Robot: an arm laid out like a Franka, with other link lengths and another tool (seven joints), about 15 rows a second.
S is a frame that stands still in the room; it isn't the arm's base.
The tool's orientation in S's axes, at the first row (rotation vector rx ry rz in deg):
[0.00, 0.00, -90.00]
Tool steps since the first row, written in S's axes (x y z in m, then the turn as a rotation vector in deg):
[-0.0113, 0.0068, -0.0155, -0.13, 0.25, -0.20]
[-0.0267, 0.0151, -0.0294, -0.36, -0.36, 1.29]
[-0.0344, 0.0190, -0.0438, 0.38, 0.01, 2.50]
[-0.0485, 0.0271, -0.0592, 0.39, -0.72, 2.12]
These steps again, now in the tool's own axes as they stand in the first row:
[-0.0068, -0.0113, -0.0155, -0.25, -0.13, -0.20]
[-0.0151, -0.0267, -0.0294, 0.36, -0.36, 1.29]
[-0.0190, -0.0344, -0.0438, -0.01, 0.38, 2.50]
[-0.0271, -0.0485, -0.0592, 0.72, 0.39, 2.12]

